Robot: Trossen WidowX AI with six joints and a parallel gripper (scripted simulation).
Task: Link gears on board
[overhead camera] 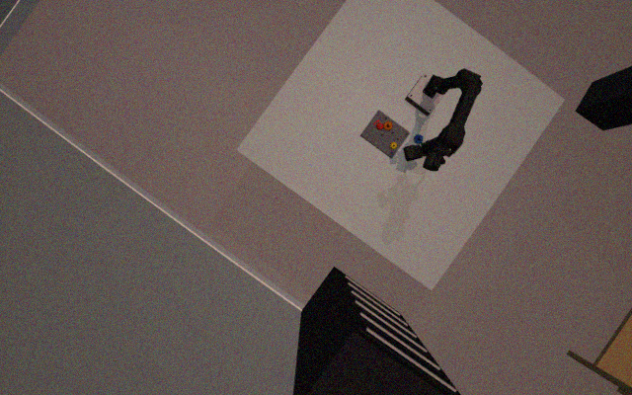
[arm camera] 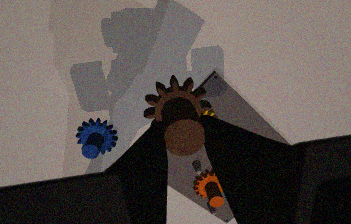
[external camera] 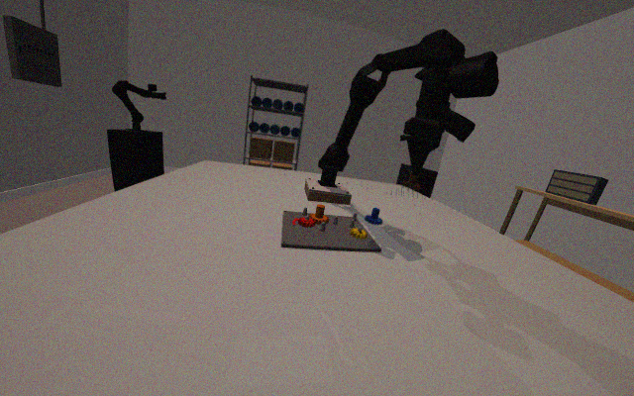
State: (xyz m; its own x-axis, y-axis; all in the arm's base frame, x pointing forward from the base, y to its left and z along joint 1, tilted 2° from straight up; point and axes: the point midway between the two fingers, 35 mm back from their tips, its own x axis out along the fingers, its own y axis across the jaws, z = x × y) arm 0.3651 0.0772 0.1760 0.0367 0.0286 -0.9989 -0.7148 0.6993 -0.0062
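My gripper tip is now 100 mm past the orange gear, 170 mm to the left of it and 150 mm above it. The rest, counted from my gripper tip: brown gear: 10 mm below; blue gear: 130 mm behind, 10 mm to the left, 150 mm below; yellow gear: 30 mm behind, 90 mm to the right, 150 mm below.
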